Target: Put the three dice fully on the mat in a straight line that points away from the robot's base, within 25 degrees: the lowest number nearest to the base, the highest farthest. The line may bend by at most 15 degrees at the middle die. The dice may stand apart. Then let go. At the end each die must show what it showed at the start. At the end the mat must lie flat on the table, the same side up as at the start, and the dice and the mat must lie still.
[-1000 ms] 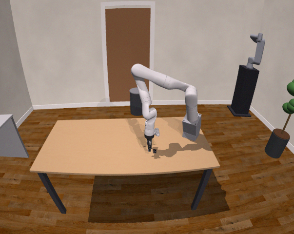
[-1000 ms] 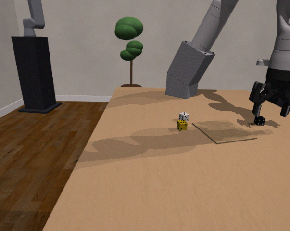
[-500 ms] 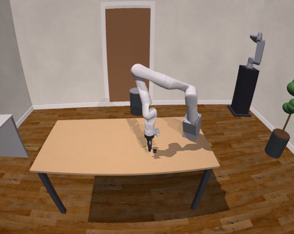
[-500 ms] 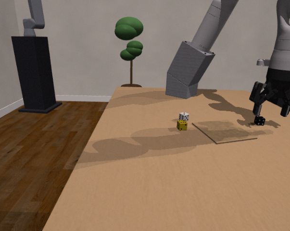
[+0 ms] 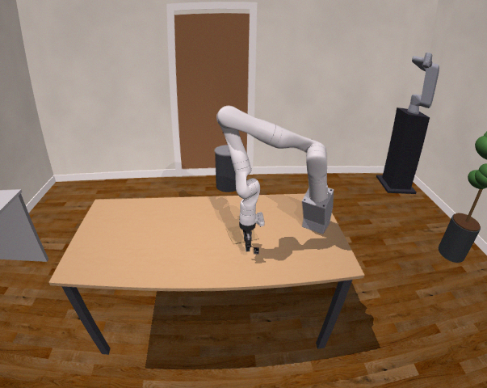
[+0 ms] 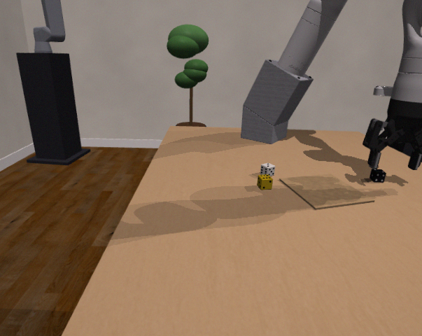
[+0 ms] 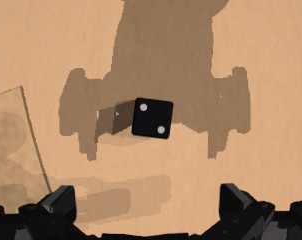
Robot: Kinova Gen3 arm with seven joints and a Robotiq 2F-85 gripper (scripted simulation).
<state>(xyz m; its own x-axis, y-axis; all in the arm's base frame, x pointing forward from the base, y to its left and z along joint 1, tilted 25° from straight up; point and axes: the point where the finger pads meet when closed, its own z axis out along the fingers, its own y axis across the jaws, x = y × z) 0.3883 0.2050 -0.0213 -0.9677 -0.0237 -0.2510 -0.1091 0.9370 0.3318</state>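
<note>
The black die lies 5 cm behind my hand and 4 cm below it. The rest, counted from my hand: white die: 26 cm to the right, 4 cm below, 4 cm behind; then yellow die: 28 cm to the right, 4 cm below, 3 cm ahead; then tan mat: 15 cm to the right, 5 cm below, 3 cm ahead.
</note>
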